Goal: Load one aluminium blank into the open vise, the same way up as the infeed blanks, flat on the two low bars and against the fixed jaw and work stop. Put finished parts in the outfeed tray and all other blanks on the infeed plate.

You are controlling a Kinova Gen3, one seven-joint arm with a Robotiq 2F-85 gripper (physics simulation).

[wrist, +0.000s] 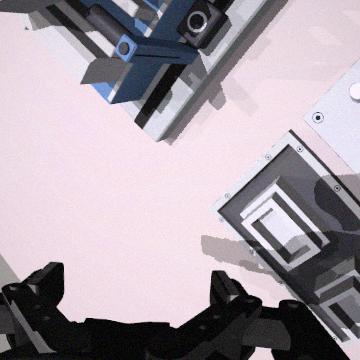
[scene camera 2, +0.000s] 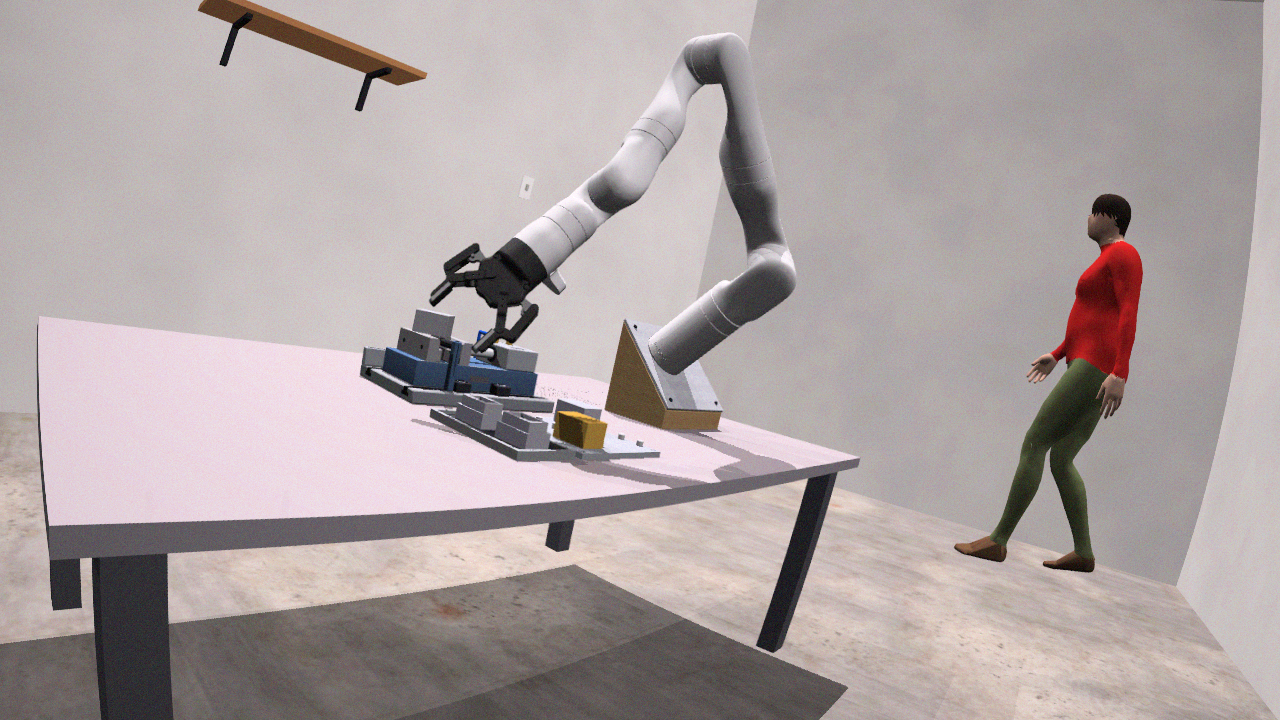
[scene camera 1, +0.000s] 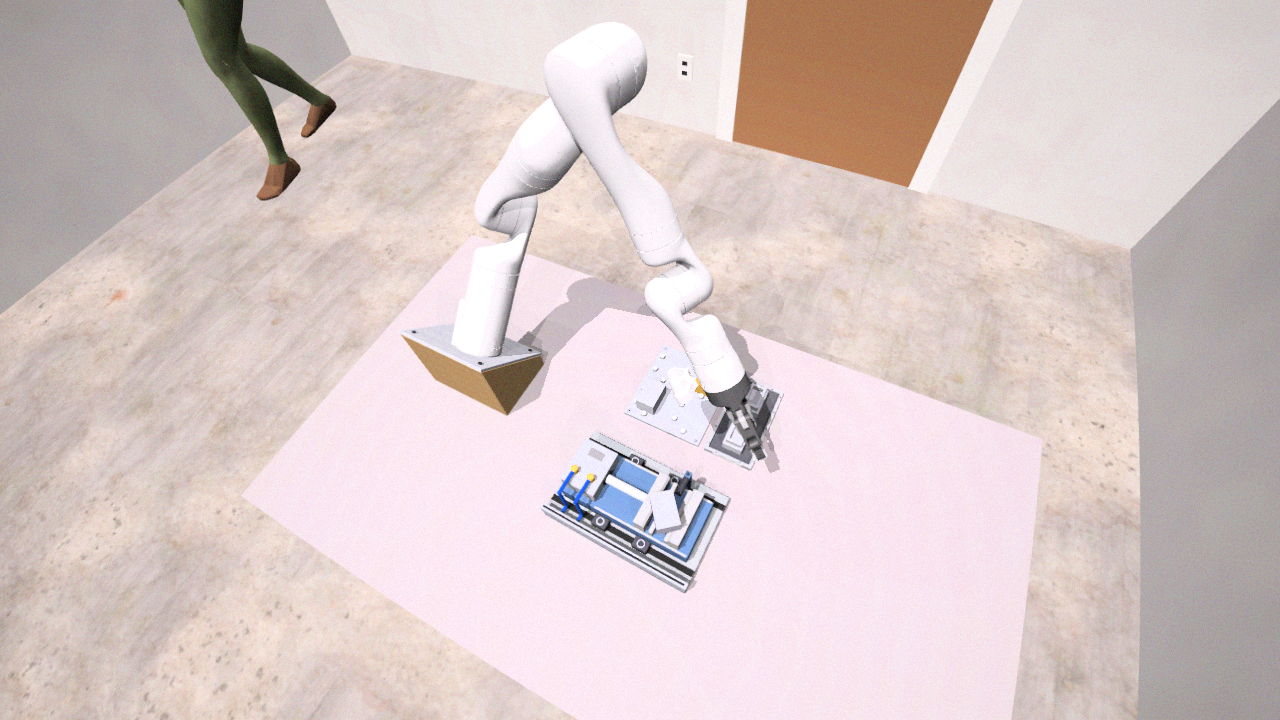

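Seen in the pictures: gripper, fingertip midpoint: (wrist: 136, 282) (scene camera 2: 451, 326) (scene camera 1: 755, 443); arm's base at its link origin: (scene camera 2: 664, 356) (scene camera 1: 478, 348).
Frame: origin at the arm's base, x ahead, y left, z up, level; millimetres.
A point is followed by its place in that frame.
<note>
My gripper (scene camera 1: 759, 447) {y -9, x 576, z -3 mm} (scene camera 2: 458, 322) {y -9, x 576, z -3 mm} (wrist: 136, 282) {y -9, x 576, z -3 mm} is open and empty, above the table beside the vise (scene camera 1: 617, 505) {y -180, x 376, z -70 mm} (scene camera 2: 514, 380) {y -87, x 333, z -85 mm} (wrist: 135, 80) {y -112, x 515, z -85 mm} and the outfeed tray (scene camera 1: 729, 457) {y -3, x 539, z -117 mm} (scene camera 2: 474, 436) {y 94, x 597, z -125 mm} (wrist: 247, 176) {y -2, x 535, z -117 mm}. A grey blank (scene camera 1: 665, 510) {y -177, x 468, z 2 mm} (scene camera 2: 434, 322) {y -158, x 479, z -13 mm} sits askew at the vise jaws, rising above them; its underside is hidden. In the wrist view a finished part (wrist: 282, 227) {y 44, x 542, z -103 mm} with a rectangular pocket lies in the tray, and a second part (wrist: 345, 305) {y 129, x 558, z -103 mm} is partly cut off. On the infeed plate (scene camera 1: 666, 428) {y 16, x 400, z -122 mm} (scene camera 2: 631, 450) {y 195, x 382, z -121 mm} (wrist: 335, 115) {y 20, x 456, z -121 mm} stands a grey blank (scene camera 1: 650, 396) {y 57, x 350, z -86 mm} (scene camera 2: 577, 409) {y 80, x 369, z -91 mm}.
A yellow block (scene camera 1: 699, 385) {y 117, x 437, z -87 mm} (scene camera 2: 580, 429) {y 162, x 469, z -98 mm} stands on the infeed plate, partly hidden by my wrist in scene camera 1. Blue hoses with yellow ends (scene camera 1: 581, 492) {y -193, x 318, z -20 mm} rise at the vise's far end from the blank. A person (scene camera 2: 1100, 295) is near the wall, away from the table.
</note>
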